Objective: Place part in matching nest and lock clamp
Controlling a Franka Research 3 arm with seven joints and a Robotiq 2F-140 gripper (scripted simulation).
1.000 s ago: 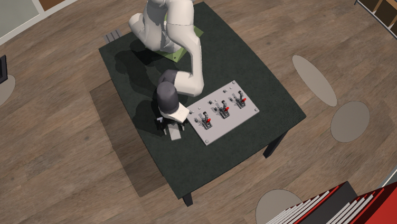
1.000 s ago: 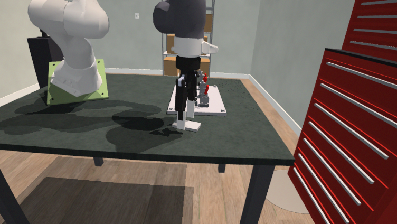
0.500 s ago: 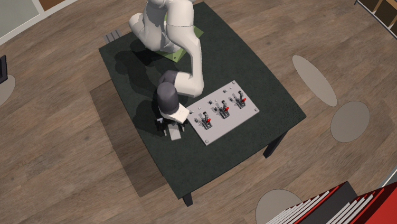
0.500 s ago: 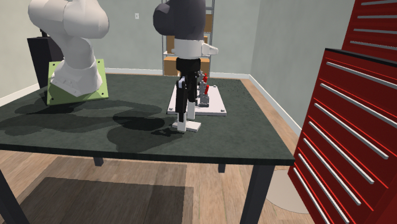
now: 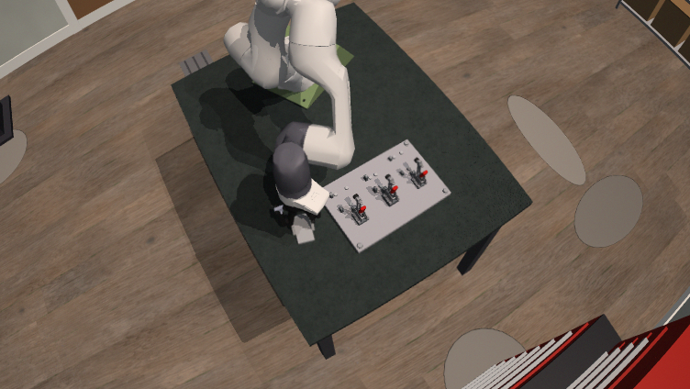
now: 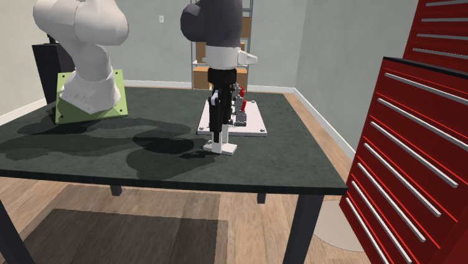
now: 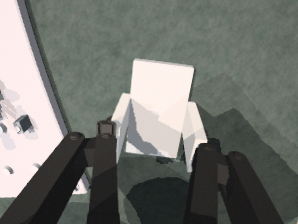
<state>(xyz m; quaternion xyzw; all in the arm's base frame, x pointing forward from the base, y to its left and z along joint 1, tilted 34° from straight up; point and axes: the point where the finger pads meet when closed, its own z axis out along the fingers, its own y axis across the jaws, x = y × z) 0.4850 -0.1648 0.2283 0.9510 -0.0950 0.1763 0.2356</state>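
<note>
Now: hand 3 cm above the part. The rest, counted from my hand: light grey fixture plate: 3 cm ahead, 27 cm to the left, 3 cm below; clamp: 5 cm ahead, 38 cm to the left, 2 cm above.
</note>
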